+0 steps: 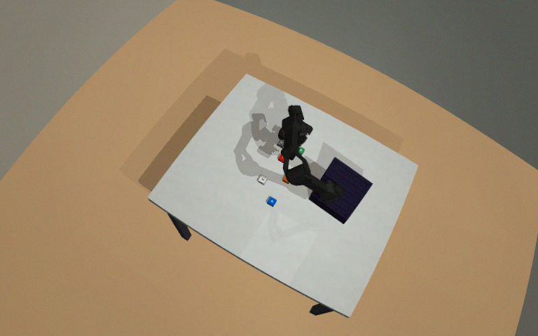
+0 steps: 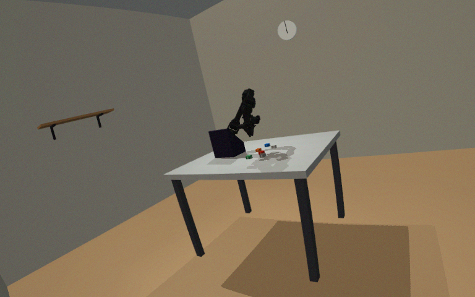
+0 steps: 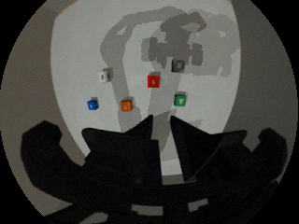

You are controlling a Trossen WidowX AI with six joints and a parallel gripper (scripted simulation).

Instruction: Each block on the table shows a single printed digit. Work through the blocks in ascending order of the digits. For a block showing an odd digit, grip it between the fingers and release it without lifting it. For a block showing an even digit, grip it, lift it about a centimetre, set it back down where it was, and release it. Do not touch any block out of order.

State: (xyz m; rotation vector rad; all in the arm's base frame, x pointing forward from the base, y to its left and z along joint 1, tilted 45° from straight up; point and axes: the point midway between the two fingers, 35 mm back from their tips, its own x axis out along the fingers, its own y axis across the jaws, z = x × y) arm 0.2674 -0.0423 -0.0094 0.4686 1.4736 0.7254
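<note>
My gripper tip is now 10 mm short of the green block, 80 mm to the left of it and 120 mm above it. From my gripper tip the other things lie so: grey block (100 mm ahead, 40 mm to the right, 120 mm below); then red block (50 mm ahead, 20 mm to the left, 120 mm below); then orange block (40 mm behind, 90 mm to the left, 120 mm below).
</note>
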